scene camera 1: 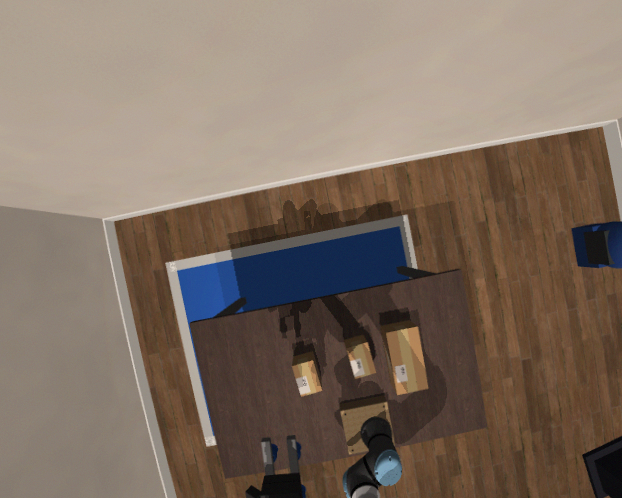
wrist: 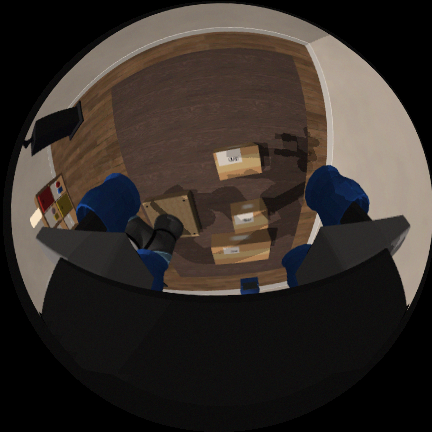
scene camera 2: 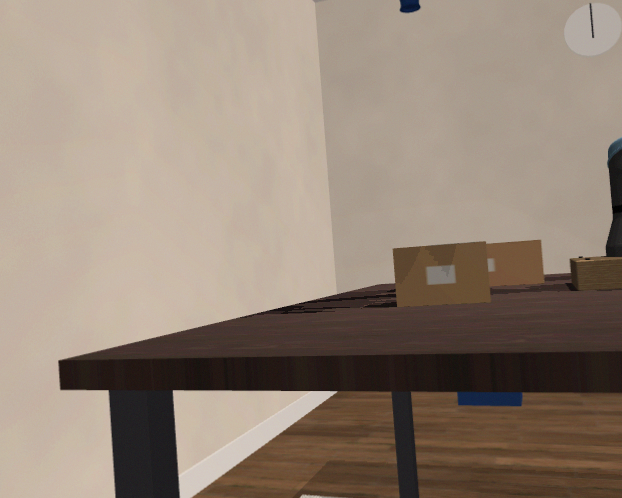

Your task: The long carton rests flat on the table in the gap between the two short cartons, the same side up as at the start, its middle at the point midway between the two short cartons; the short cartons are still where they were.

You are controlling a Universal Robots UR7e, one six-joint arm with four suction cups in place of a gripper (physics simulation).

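Pixels of known places: end effector, tool point: (scene camera 1: 286, 469) (wrist: 223, 234); arm's base, origin of the base link: (scene camera 1: 375, 431) (wrist: 168, 225).
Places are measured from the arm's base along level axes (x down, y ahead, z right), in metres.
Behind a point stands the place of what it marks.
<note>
The long carton (scene camera 1: 406, 359) {y 0.311, x -0.047, z 0.261 m} (wrist: 241, 247) {y 0.312, x -0.046, z 0.213 m} lies flat on the table (scene camera 1: 249, 394) {y 0.382, x 0.054, z -0.529 m} (scene camera 2: 311, 337) {y 0.569, x 0.054, z -0.593 m} (wrist: 200, 90) {y 0.369, x 0.053, z -0.519 m}, to the right of both short cartons in scene camera 1, outside their gap. The nearer short carton (scene camera 1: 360, 357) {y 0.403, x -0.047, z 0.065 m} (wrist: 250, 215) {y 0.393, x -0.046, z 0.030 m} stands beside it, a narrow space apart. The other short carton (scene camera 1: 307, 374) {y 0.420, x -0.046, z -0.193 m} (scene camera 2: 441, 274) {y 0.406, x 0.003, z -0.253 m} (wrist: 237, 161) {y 0.401, x -0.047, z -0.205 m} stands farther left, across a wider gap. In scene camera 2, part of another carton (scene camera 2: 517, 262) {y 0.220, x 0.002, z 0.170 m} shows behind it; I cannot tell which. My gripper (scene camera 1: 284, 452) (wrist: 223, 230) {y 0.365, x -0.456, z -0.277 m} is open, with no carton on its cups, high above the table's front edge.
The arm's base stands on a wooden block (scene camera 1: 353, 420) {y 0.096, x 0.000, z -0.081 m} (scene camera 2: 597, 274) {y 0.132, x 0.026, z -0.129 m} (wrist: 175, 202) {y 0.102, x 0.000, z -0.107 m} at the front of the table. A blue rectangle with a pale border (scene camera 1: 321, 269) lies beyond the table's back edge. A blue object (scene camera 1: 597, 246) stands on the floor at the right.
</note>
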